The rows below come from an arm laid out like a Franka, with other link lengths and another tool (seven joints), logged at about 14 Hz.
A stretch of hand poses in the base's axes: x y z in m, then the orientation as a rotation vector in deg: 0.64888 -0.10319 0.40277 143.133 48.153 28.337; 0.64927 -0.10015 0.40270 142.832 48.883 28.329; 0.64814 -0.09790 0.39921 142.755 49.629 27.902; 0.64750 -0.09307 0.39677 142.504 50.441 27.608; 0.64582 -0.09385 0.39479 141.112 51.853 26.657; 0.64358 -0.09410 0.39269 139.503 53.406 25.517; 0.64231 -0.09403 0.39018 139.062 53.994 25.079; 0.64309 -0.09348 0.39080 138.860 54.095 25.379; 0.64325 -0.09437 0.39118 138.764 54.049 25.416; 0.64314 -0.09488 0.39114 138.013 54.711 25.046; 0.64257 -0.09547 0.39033 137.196 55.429 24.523; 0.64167 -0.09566 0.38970 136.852 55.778 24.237; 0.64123 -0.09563 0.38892 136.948 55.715 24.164; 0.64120 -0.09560 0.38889 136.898 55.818 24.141
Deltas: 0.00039 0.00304 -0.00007 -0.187 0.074 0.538; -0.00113 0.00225 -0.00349 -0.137 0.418 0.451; -0.00064 0.00483 -0.00244 -0.230 0.289 0.539; -0.00168 -0.00078 -0.00198 -1.395 0.413 0.949; -0.00224 -0.00025 -0.00210 -1.620 0.498 1.049; -0.00127 0.00007 -0.00251 -0.464 0.262 0.379; 0.00078 0.00055 0.00062 -0.047 -0.231 0.158; 0.00016 -0.00089 0.00038 -0.077 -0.073 -0.012; -0.00011 -0.00051 -0.00004 -0.696 0.124 0.487; -0.00057 -0.00059 -0.00081 -0.800 0.211 0.506; -0.00090 -0.00019 -0.00063 -0.353 0.144 0.233; -0.00044 0.00003 -0.00078 0.045 0.062 -0.074; -0.00003 0.00003 -0.00003 -0.036 0.026 0.075
